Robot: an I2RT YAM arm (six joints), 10 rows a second.
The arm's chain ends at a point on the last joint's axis. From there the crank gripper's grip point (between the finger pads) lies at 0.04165 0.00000 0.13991 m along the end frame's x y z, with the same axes.
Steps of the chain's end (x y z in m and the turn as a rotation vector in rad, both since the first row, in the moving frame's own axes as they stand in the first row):
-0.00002, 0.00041, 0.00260, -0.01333, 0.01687, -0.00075
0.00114, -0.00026, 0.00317, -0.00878, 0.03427, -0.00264
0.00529, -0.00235, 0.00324, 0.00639, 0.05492, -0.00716
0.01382, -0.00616, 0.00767, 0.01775, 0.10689, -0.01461
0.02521, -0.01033, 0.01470, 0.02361, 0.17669, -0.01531
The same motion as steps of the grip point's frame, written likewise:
0.00233, 0.00224, 0.00187, -0.01333, 0.01687, -0.00075
0.00591, 0.00085, 0.00166, -0.00878, 0.03427, -0.00264
0.01290, -0.00356, 0.00074, 0.00639, 0.05492, -0.00716
0.02848, -0.00932, 0.00240, 0.01775, 0.10689, -0.01461
0.04912, -0.01435, 0.00516, 0.02361, 0.17669, -0.01531

